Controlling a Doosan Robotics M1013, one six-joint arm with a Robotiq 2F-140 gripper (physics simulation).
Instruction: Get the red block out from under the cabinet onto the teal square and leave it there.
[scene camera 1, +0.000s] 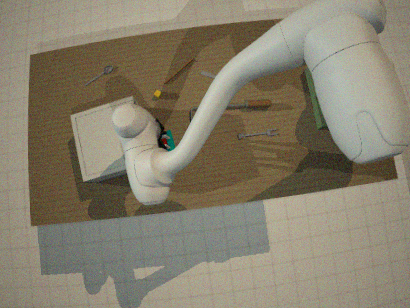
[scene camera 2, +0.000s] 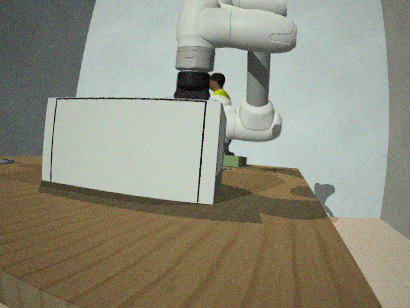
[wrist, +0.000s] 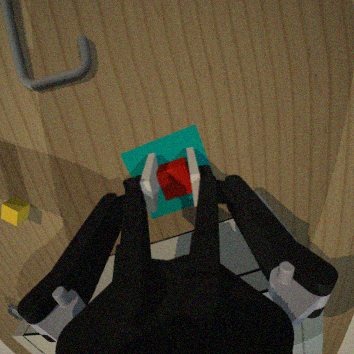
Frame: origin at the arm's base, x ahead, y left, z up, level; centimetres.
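Seen in the pictures: gripper, fingertip midpoint: (scene camera 1: 166, 143) (wrist: 172, 162).
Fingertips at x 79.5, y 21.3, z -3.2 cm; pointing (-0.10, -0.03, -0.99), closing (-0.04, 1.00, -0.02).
Observation:
Pixels of each thing's middle, then the offset from my fingertips to it. "*": a spot on its surface instead.
- red block, body centre: (wrist: 175, 177) (scene camera 1: 163, 143) dx +1.5, dy +0.2, dz +1.1 cm
- teal square, surface spot: (wrist: 165, 143) * dx -2.1, dy -0.5, dz -0.7 cm
- white cabinet, body centre: (wrist: 189, 331) (scene camera 2: 140, 145) (scene camera 1: 113, 141) dx +21.4, dy -0.2, dz +6.1 cm
- yellow cube, body centre: (wrist: 15, 210) (scene camera 1: 158, 94) dx +4.0, dy -22.3, dz +0.5 cm
- grey hooked tool, surface spot: (wrist: 55, 81) * dx -10.4, dy -11.2, dz +0.2 cm
- orange handle, body centre: (scene camera 1: 256, 104) dx -39.6, dy -16.2, dz +1.1 cm
- wrench, body centre: (scene camera 1: 257, 133) dx -39.4, dy -3.1, dz -0.4 cm
- spoon-like tool, body centre: (scene camera 1: 98, 75) dx +33.1, dy -33.4, dz -0.3 cm
- thin orange rod, body centre: (scene camera 1: 179, 70) dx -5.4, dy -33.8, dz -0.4 cm
The red block (scene camera 1: 164, 142) (wrist: 175, 179) is between the two pale finger pads of my gripper (wrist: 172, 162), which is shut on it. In the wrist view the block lies inside the outline of the teal square (scene camera 1: 170, 135) (wrist: 165, 143), with teal showing around it; finger shadows fall on the square. Any small gap below the block cannot be judged. The white cabinet (scene camera 1: 100, 145) (scene camera 2: 125, 150) (wrist: 240, 245) stands right beside the square. In scene camera 2 it hides my fingers, the block and the square.
A yellow cube (scene camera 1: 157, 93) (wrist: 15, 211) lies near the cabinet. A grey hooked tool (wrist: 55, 81) with an orange handle (scene camera 1: 259, 103), a wrench (scene camera 1: 257, 134), a spoon-like tool (scene camera 1: 102, 74) and a thin orange rod (scene camera 1: 180, 71) lie on the table. A green object (scene camera 1: 315, 100) (scene camera 2: 235, 160) is near the arm base.

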